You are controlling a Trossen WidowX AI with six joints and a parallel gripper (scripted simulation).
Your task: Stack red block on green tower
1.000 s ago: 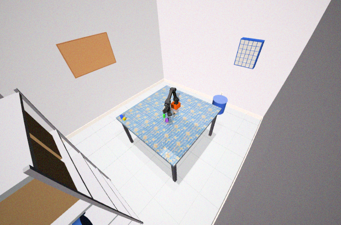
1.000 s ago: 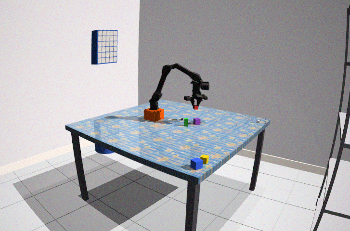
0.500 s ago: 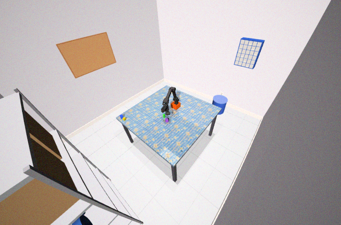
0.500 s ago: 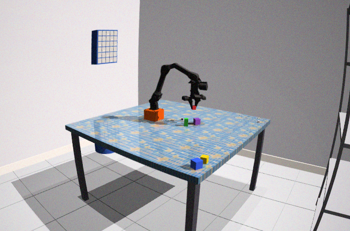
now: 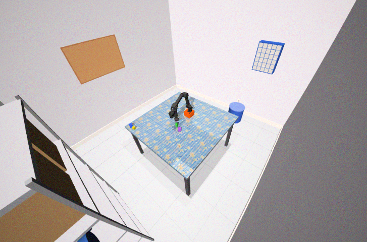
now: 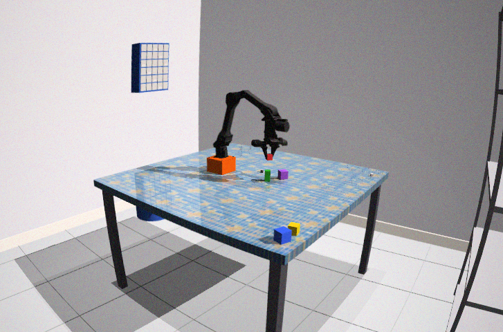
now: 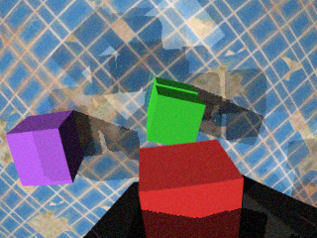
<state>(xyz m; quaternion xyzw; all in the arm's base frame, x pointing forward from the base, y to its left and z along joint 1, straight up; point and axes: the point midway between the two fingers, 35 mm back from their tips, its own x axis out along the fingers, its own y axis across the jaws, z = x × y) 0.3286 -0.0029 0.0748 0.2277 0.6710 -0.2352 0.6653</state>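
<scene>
Now: the purple block 100 mm below my gripper tip, 90 mm to the left of it and 40 mm ahead of it. Round my gripper tip: yellow block 510 mm to the right, 430 mm ahead, 110 mm below; then red block 10 mm above; then small grey piece 120 mm below, 110 mm to the left, 110 mm behind.
</scene>
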